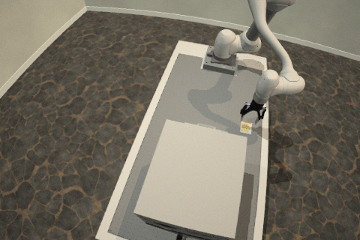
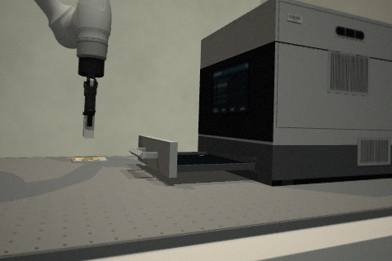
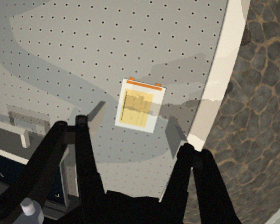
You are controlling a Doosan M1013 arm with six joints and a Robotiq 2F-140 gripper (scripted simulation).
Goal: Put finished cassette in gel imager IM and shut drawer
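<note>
Now: hand 9 cm above the cassette FINISHED.
</note>
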